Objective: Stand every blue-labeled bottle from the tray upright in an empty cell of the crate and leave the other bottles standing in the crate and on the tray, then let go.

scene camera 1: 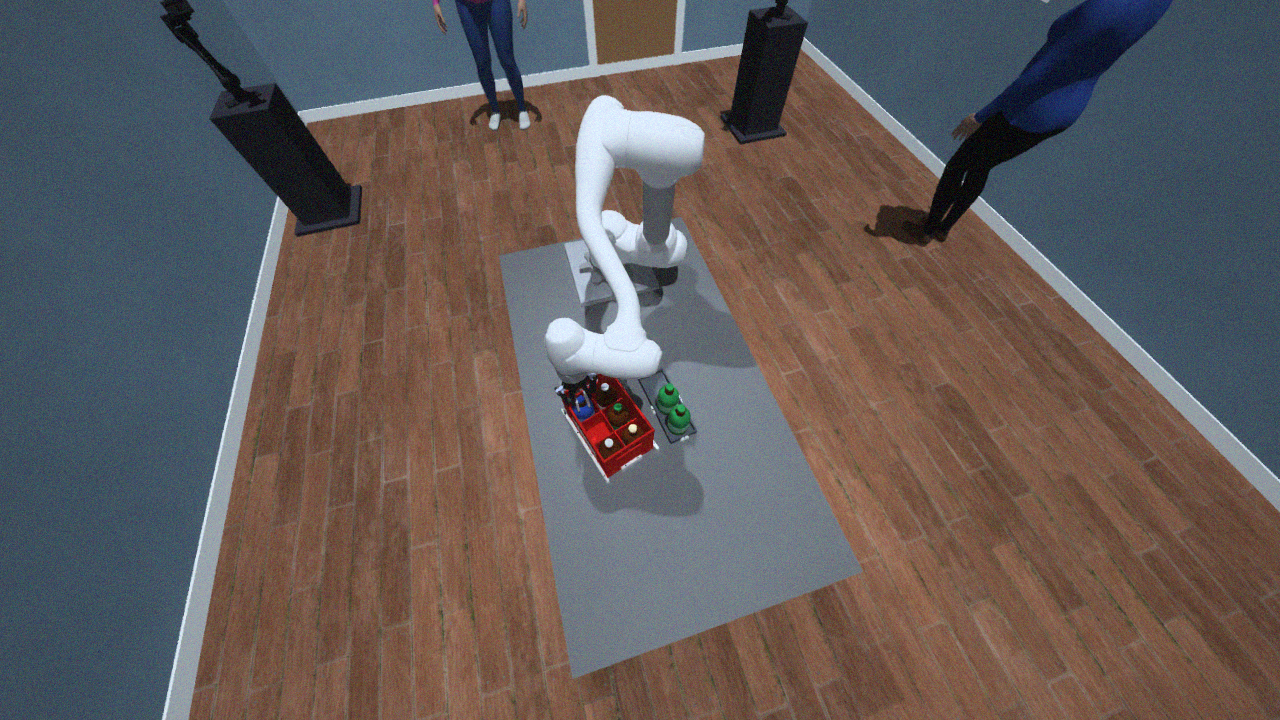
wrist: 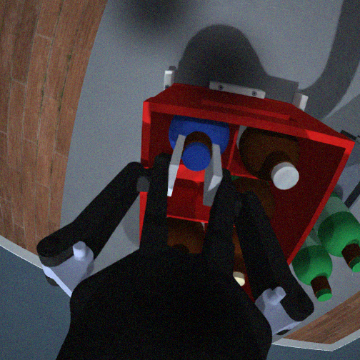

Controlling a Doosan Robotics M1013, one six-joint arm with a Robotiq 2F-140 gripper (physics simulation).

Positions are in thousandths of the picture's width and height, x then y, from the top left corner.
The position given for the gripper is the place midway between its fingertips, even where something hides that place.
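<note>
Wrist view: the gripper (wrist: 543, 421), blue-labeled bottle (wrist: 554, 371). Also white-capped brown bottle (wrist: 746, 432), green bottle (wrist: 868, 738).
</note>
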